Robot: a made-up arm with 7 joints.
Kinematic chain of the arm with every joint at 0, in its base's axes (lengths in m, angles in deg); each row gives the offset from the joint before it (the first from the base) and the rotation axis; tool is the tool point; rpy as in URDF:
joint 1: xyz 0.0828 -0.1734 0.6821 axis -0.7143 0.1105 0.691
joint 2: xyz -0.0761 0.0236 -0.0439 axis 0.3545 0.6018 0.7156
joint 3: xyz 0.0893 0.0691 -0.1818 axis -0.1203 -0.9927 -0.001
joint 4: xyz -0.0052 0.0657 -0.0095 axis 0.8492 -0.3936 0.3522
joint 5: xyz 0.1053 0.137 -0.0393 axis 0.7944 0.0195 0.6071
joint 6: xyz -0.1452 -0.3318 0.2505 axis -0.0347 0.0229 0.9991
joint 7: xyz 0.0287 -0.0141 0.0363 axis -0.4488 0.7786 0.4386
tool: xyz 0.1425 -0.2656 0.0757 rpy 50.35 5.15 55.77
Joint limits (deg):
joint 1: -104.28..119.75
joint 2: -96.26..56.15
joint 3: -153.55..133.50
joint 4: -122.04..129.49
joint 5: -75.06..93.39
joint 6: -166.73..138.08
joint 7: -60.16..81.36
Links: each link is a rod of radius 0.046 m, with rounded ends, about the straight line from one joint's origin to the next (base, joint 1, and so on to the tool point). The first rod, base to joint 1, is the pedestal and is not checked.
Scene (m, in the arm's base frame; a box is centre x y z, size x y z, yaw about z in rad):
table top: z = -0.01
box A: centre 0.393 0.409 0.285 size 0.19 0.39 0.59 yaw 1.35
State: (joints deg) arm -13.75 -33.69 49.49 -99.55 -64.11 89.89 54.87
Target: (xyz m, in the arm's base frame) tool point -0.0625 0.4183 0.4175
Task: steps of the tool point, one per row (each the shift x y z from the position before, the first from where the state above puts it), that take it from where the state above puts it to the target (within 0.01 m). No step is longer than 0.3 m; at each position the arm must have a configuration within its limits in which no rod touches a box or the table.
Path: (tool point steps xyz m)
1: 0.0293 0.0612 0.1365
2: -0.0487 0.0513 0.1524
3: -0.1128 0.0505 0.1142
4: -0.0494 0.1177 0.0622
5: -0.1075 0.0864 0.0471
6: -0.1444 0.0334 0.0210
7: -0.1514 -0.0295 -0.0117
8: -0.1266 -0.0877 -0.0461
9: 0.1837 0.1153 0.0651
10: 0.1297 0.1898 -0.0709
11: 0.0271 0.1682 -0.1890
12: -0.0733 0.0691 -0.2384
13: -0.1303 -0.0518 -0.2056

